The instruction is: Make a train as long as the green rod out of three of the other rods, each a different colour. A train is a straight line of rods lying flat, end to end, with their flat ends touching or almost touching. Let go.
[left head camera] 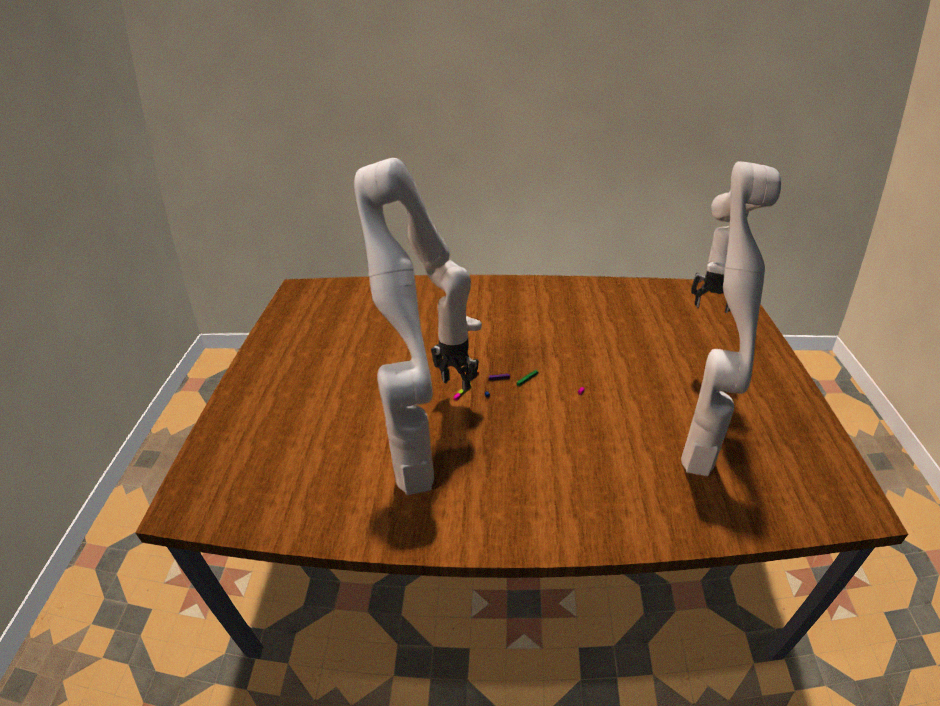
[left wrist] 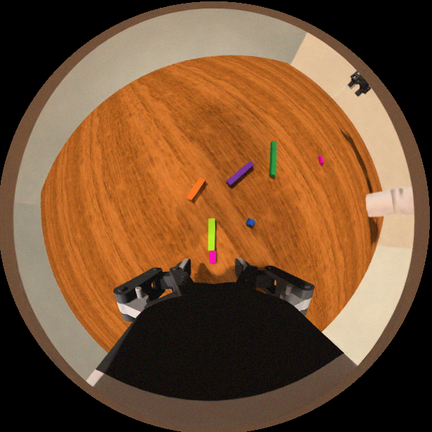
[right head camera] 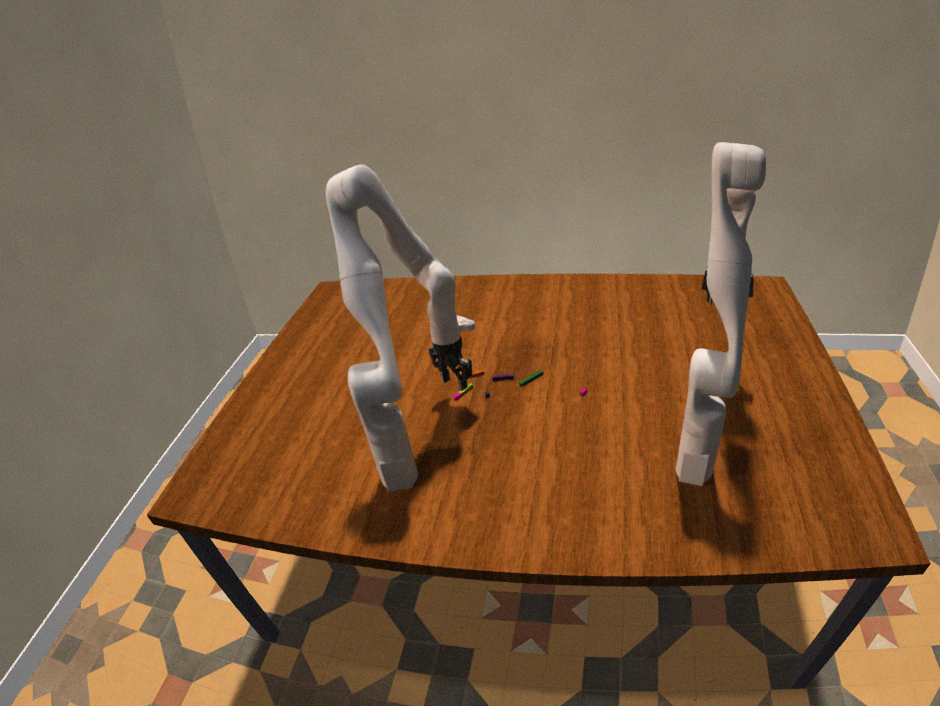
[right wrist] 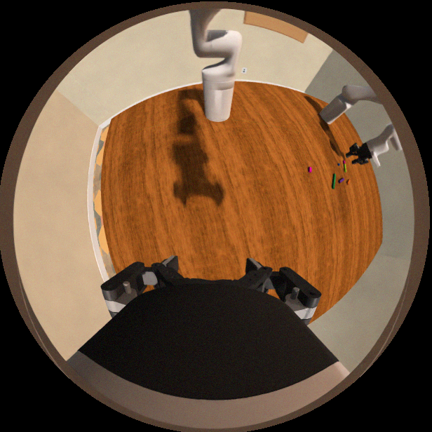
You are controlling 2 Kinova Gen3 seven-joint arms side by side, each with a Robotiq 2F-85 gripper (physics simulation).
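Pixels of known places: left gripper, fingertip midpoint: [left head camera: 456,385] [right head camera: 454,385]; right gripper, fingertip midpoint: [left head camera: 711,309]; left arm's base, origin of the base link: [left head camera: 414,479] [right head camera: 399,476]; right arm's base, origin of the base link: [left head camera: 697,461] [right head camera: 694,469].
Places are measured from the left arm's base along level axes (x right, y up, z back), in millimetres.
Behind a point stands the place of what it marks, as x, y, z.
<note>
The green rod [left head camera: 527,377] {388, 10, -278} [right head camera: 531,377] {390, 10, -280} [left wrist: 273,159] [right wrist: 334,181] lies flat. A lime rod [right head camera: 466,389] {205, 8, -283} [left wrist: 211,234] and a magenta rod [left head camera: 457,396] {177, 9, -260} [left wrist: 212,257] lie in line, end to end, with ends touching or almost touching. An orange rod [right head camera: 477,373] {246, 8, -348} [left wrist: 196,189] lies slanted above the lime one in the left wrist view, apart from it. My left gripper [left head camera: 458,382] {175, 45, -262} [left wrist: 212,265] is open and empty, just above the magenta rod's end of the line. My right gripper [left head camera: 712,307] {943, 193, -181} [right wrist: 211,265] is open and empty, high over the table, far from the rods.
A purple rod [left head camera: 499,376] {314, 9, -309} [right head camera: 503,377] {314, 8, -307} [left wrist: 240,174] lies between the orange and green rods. A short blue rod [left head camera: 487,394] {257, 8, -243} [left wrist: 250,222] lies beside the lime rod, apart from it. Another magenta rod [left head camera: 581,390] {510, 10, -173} [right head camera: 583,392] {510, 8, -172} [left wrist: 321,160] [right wrist: 310,169] lies beyond the green rod.
</note>
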